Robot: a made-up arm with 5 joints.
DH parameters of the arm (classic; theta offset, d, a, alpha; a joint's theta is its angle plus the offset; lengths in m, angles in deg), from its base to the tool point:
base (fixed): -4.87 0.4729 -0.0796 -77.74
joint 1: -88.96 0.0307 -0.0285 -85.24
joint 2: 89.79 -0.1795 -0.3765 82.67
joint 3: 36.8 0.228 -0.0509 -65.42
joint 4: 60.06 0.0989 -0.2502 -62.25
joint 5: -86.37 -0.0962 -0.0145 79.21
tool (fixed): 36.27 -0.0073 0 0
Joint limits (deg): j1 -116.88..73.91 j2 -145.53..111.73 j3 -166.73..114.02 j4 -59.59..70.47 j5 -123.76..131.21
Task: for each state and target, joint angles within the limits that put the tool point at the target. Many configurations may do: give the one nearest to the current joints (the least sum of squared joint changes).
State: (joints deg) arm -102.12 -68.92 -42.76 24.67 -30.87
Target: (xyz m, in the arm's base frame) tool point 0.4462 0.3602 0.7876
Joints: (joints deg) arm -116.88 -87.29 -91.24 -28.47 -30.79
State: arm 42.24 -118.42 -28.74 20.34 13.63
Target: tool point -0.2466 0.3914 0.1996
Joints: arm 11.15 -110.80 -12.68 62.49 12.89
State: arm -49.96 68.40 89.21 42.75 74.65
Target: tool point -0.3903 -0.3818 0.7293
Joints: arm -42.37 81.98 99.94 44.32 77.43
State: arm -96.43 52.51 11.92 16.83 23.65
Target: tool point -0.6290 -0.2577 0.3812
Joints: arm -72.55 70.48 7.11 8.59 25.25
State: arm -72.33 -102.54 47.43 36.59 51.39
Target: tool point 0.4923 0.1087 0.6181
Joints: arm -109.84 -129.80 57.92 34.64 54.42
